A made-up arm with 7 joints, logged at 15 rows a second.
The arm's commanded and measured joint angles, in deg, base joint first. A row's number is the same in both.
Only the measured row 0 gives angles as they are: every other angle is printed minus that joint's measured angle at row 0.
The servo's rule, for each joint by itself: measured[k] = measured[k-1] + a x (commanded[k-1-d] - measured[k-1]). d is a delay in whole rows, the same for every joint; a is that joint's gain. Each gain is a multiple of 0.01, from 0.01 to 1. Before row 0 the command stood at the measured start. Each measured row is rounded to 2 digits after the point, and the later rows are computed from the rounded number. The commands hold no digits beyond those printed.
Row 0, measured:
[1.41 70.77 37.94 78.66 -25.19 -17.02 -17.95]
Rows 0 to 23, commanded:
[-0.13 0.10 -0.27 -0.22 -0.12 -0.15 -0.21]
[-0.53 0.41 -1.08 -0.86 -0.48 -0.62 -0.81]
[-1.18 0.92 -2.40 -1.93 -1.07 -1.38 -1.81]
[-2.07 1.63 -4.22 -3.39 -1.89 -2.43 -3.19]
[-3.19 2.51 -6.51 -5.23 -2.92 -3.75 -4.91]
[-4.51 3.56 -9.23 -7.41 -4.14 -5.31 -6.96]
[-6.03 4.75 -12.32 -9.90 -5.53 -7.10 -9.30]
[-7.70 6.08 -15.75 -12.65 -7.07 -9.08 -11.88]
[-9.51 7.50 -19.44 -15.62 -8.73 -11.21 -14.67]
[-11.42 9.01 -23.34 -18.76 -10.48 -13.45 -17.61]
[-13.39 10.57 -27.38 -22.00 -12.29 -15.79 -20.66]
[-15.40 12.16 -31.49 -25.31 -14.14 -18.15 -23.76]
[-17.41 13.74 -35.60 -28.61 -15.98 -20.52 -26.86]
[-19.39 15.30 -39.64 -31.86 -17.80 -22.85 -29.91]
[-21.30 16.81 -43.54 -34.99 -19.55 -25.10 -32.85]
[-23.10 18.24 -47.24 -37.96 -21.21 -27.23 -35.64]
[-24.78 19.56 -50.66 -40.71 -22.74 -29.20 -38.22]
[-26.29 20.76 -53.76 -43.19 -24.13 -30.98 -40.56]
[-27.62 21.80 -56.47 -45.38 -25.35 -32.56 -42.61]
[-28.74 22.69 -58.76 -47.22 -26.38 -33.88 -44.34]
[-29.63 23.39 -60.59 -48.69 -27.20 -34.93 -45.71]
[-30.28 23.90 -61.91 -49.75 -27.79 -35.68 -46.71]
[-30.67 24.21 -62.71 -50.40 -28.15 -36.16 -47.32]
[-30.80 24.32 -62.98 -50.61 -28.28 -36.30 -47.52]
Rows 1 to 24, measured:
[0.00 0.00 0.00 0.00 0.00 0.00 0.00]
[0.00 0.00 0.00 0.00 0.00 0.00 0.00]
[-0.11 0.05 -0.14 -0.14 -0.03 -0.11 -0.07]
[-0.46 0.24 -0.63 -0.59 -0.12 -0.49 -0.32]
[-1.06 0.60 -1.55 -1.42 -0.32 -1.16 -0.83]
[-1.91 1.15 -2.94 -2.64 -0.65 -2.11 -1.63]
[-2.99 1.87 -4.80 -4.25 -1.13 -3.34 -2.75]
[-4.27 2.77 -7.10 -6.21 -1.76 -4.82 -4.18]
[-5.75 3.82 -9.81 -8.50 -2.55 -6.53 -5.92]
[-7.39 5.02 -12.90 -11.07 -3.50 -8.44 -7.95]
[-9.17 6.33 -16.30 -13.89 -4.60 -10.52 -10.23]
[-11.06 7.75 -19.96 -16.91 -5.83 -12.72 -12.74]
[-13.02 9.24 -23.82 -20.07 -7.19 -15.02 -15.43]
[-15.02 10.79 -27.81 -23.32 -8.65 -17.37 -18.26]
[-17.03 12.35 -31.86 -26.60 -10.19 -19.73 -21.18]
[-19.01 13.91 -35.91 -29.86 -11.79 -22.07 -24.15]
[-20.93 15.45 -39.88 -33.04 -13.42 -24.34 -27.11]
[-22.75 16.93 -43.71 -36.09 -15.06 -26.51 -30.01]
[-24.46 18.32 -47.32 -38.95 -16.67 -28.53 -32.80]
[-26.00 19.61 -50.67 -41.58 -18.24 -30.37 -35.44]
[-27.36 20.77 -53.69 -43.94 -19.73 -32.01 -37.88]
[-28.52 21.79 -56.33 -45.97 -21.13 -33.41 -40.08]
[-29.45 22.64 -58.55 -47.66 -22.40 -34.55 -41.99]
[-30.15 23.31 -60.30 -48.96 -23.53 -35.40 -43.59]
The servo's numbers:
d 2
a 0.84 0.53 0.52 0.62 0.21 0.75 0.34

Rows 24 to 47, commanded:
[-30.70 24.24 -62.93 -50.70 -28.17 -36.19 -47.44]
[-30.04 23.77 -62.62 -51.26 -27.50 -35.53 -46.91]
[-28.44 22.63 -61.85 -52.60 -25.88 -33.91 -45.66]
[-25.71 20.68 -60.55 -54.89 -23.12 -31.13 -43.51]
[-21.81 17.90 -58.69 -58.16 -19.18 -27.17 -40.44]
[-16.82 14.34 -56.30 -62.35 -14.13 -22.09 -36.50]
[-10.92 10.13 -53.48 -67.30 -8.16 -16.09 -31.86]
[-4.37 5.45 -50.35 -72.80 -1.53 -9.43 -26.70]
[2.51 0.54 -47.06 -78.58 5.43 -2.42 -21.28]
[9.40 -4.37 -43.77 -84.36 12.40 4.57 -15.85]
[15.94 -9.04 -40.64 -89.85 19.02 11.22 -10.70]
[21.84 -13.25 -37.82 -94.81 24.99 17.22 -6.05]
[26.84 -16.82 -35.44 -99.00 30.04 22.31 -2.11]
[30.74 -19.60 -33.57 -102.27 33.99 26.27 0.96]
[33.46 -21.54 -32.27 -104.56 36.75 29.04 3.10]
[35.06 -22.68 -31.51 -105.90 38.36 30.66 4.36]
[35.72 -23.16 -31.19 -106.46 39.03 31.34 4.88]
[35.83 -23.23 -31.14 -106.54 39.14 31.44 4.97]
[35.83 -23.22 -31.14 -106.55 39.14 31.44 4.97]
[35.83 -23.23 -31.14 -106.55 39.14 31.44 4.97]
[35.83 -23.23 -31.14 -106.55 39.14 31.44 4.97]
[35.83 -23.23 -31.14 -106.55 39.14 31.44 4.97]
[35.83 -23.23 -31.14 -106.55 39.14 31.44 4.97]
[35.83 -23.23 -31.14 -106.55 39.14 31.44 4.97]
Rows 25 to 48, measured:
[-30.59 23.79 -61.55 -49.85 -24.50 -35.97 -44.86]
[-30.77 24.07 -62.29 -50.32 -25.29 -36.22 -45.76]
[-30.71 24.16 -62.62 -50.56 -25.89 -36.20 -46.33]
[-30.15 23.95 -62.62 -50.99 -26.23 -35.70 -46.53]
[-28.71 23.25 -62.22 -51.99 -26.16 -34.36 -46.23]
[-26.19 21.89 -61.35 -53.79 -25.52 -31.94 -45.31]
[-22.51 19.78 -59.97 -56.50 -24.19 -28.36 -43.65]
[-17.73 16.90 -58.06 -60.13 -22.08 -23.66 -41.22]
[-12.01 13.31 -55.68 -64.58 -19.16 -17.98 -38.04]
[-5.59 9.14 -52.91 -69.68 -15.46 -11.57 -34.18]
[1.21 4.58 -49.87 -75.20 -11.07 -4.71 -29.79]
[8.09 -0.16 -46.70 -80.88 -6.14 2.25 -25.05]
[14.68 -4.87 -43.55 -86.44 -0.86 8.98 -20.17]
[20.69 -9.31 -40.57 -91.63 4.57 15.16 -15.37]
[25.86 -13.29 -37.90 -96.20 9.92 20.52 -10.86]
[29.96 -16.63 -35.65 -99.96 14.97 24.83 -6.84]
[32.90 -19.23 -33.89 -102.81 19.54 27.99 -3.46]
[34.71 -21.06 -32.65 -104.73 23.49 29.99 -0.80]
[35.56 -22.17 -31.89 -105.80 26.75 31.00 1.13]
[35.79 -22.73 -31.50 -106.26 29.35 31.33 2.44]
[35.82 -22.99 -31.31 -106.44 31.41 31.41 3.30]
[35.83 -23.12 -31.22 -106.51 33.03 31.43 3.87]
[35.83 -23.18 -31.18 -106.53 34.31 31.44 4.24]
[35.83 -23.21 -31.16 -106.54 35.32 31.44 4.49]

